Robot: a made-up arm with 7 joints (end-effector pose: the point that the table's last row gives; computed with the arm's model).
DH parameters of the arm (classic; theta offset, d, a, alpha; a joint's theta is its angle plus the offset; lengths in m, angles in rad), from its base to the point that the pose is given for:
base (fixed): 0 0.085 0 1.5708
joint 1: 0 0.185 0.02 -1.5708
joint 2: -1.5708 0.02 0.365 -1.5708
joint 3: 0 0.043 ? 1.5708
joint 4: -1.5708 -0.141 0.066 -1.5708
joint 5: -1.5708 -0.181 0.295 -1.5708
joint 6: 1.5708 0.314 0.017 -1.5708
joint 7: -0.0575 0 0.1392 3.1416
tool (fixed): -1.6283 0.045 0 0
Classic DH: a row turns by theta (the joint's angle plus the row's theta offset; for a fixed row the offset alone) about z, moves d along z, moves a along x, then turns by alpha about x.
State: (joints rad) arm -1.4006 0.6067 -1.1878 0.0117 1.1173 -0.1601 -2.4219
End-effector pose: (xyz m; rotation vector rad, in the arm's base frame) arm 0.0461 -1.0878 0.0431 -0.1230 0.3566 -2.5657
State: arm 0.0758 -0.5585 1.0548 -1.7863 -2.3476 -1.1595 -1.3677
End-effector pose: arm -0.2176 -0.8130 -0.6049 -2.0247 0.2760 1.2476
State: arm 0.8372 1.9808 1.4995 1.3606 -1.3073 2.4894 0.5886
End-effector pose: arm 0.4541 -0.0207 0.3660 -0.6780 2.1631 -1.5411
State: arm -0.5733 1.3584 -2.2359 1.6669 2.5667 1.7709 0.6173
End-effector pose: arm 0.6756 -0.4572 0.1612 0.8541 -1.3303 1.0459
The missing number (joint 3, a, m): 0.24
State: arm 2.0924 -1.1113 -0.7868 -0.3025 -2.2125 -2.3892 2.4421
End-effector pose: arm 0.1146 -0.6986 -0.1797 -0.5622 -2.3467 -0.8302
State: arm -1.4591 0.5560 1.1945 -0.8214 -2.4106 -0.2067 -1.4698
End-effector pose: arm -0.3743 -0.2906 -0.6668 -1.6956 -0.5553 1.0110
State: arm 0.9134 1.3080 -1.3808 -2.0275 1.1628 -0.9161 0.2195
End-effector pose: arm 0.5857 0.1702 0.5090 -0.1480 2.7781 -0.5355
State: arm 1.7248 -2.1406 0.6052 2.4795 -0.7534 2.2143 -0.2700
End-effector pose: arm 0.1991 0.1700 -0.6920 -2.1198 -0.1616 -1.6780
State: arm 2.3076 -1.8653 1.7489 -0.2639 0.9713 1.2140 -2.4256
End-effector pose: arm -0.1452 0.3399 -0.0045 0.5082 -2.6330 -0.3193
